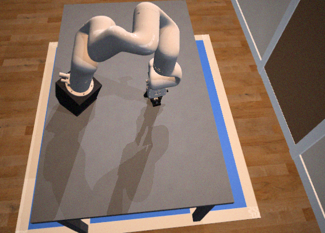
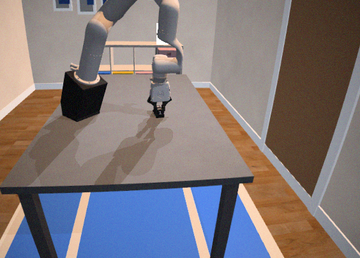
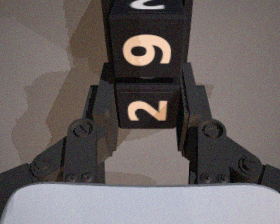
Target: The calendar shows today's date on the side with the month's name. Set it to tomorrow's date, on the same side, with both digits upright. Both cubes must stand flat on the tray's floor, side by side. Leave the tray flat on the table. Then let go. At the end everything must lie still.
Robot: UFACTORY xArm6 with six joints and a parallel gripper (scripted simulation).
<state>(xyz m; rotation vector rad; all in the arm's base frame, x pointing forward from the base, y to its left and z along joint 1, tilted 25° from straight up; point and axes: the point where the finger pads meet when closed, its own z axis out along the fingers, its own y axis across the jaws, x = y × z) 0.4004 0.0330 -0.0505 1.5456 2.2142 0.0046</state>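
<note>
Now: the dark tray 10 mm behind my hand, 20 mm to the left of it and 30 mm below it.
</note>
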